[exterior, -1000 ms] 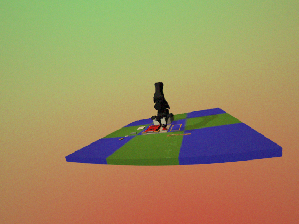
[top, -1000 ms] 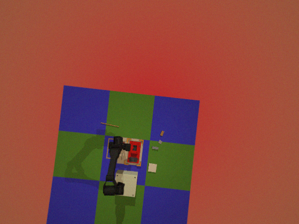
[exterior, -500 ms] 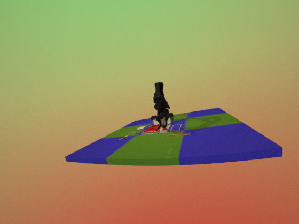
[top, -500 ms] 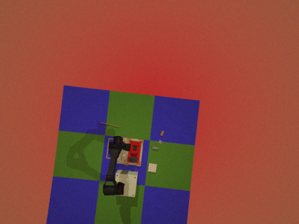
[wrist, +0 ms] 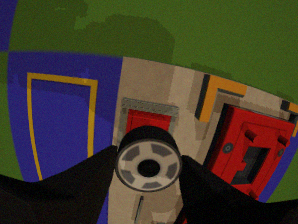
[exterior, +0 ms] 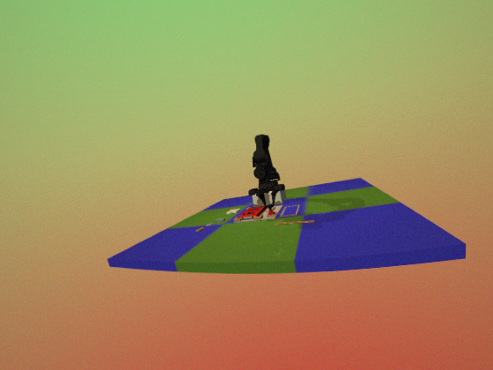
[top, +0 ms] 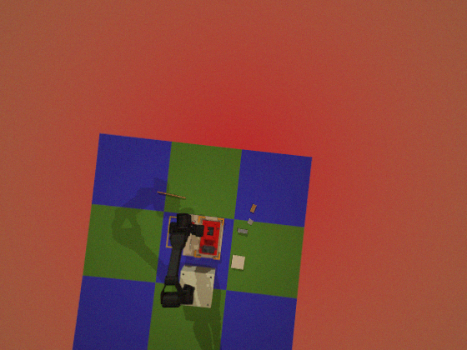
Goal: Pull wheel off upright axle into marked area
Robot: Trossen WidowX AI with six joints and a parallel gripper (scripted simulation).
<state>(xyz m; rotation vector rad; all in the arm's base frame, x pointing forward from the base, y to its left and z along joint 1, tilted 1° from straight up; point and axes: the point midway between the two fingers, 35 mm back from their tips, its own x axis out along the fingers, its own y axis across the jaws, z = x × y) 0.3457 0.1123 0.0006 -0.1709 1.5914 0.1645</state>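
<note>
Now: the dark upright axle 2 cm below my gripper tip. Round my gripper tip: beige tile (34 cm to the right, 13 cm behind, 5 cm below); wheel (right at my gripper tip); thin wooden stick (17 cm to the left, 13 cm ahead, 5 cm below).
</note>
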